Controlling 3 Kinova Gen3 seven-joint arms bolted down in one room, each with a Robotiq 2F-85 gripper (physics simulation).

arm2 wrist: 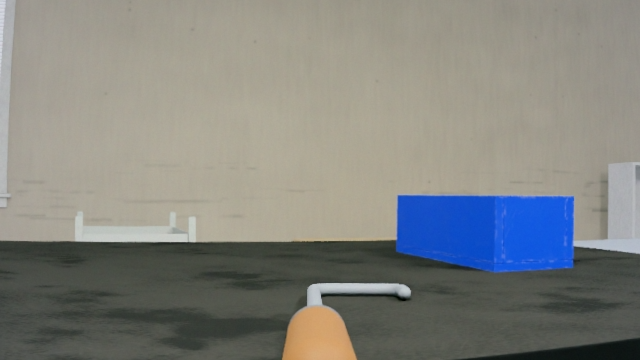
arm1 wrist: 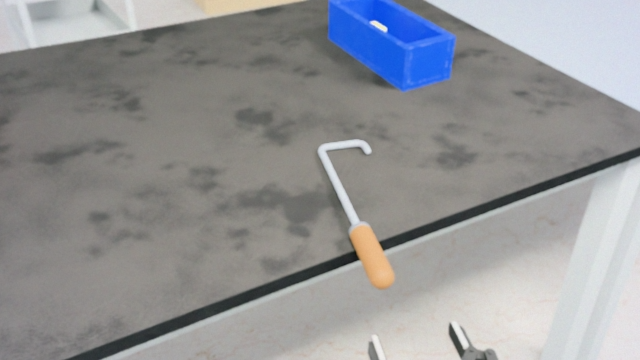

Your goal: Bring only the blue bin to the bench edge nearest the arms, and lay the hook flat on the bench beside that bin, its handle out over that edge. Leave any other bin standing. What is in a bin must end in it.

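Observation:
The blue bin [arm1 wrist: 370, 47] [arm2 wrist: 445, 227] stands upright on the bench [arm1 wrist: 150, 180] [arm2 wrist: 125, 295], well back from the near edge. A small pale block [arm1 wrist: 378, 26] shows inside it in the arm1 wrist view. The hook [arm1 wrist: 340, 187] [arm2 wrist: 355, 288] lies on the bench, its bent tip towards the bin's side and its orange handle [arm1 wrist: 372, 255] [arm2 wrist: 320, 335] out over the near edge. The arm2 gripper [arm1 wrist: 415, 334] is open at the bottom of the arm1 wrist view, its fingers apart, beyond the handle's end and not touching it. The arm1 and arm3 grippers do not show.
A white rack [arm1 wrist: 132, 15] [arm2 wrist: 192, 228] stands behind the bench. A tan piece of furniture [arm1 wrist: 235, 6] stands at the far side. A pale bench leg [arm1 wrist: 590, 250] stands under the near edge at right. A white cabinet [arm2 wrist: 621, 200] is at far right.

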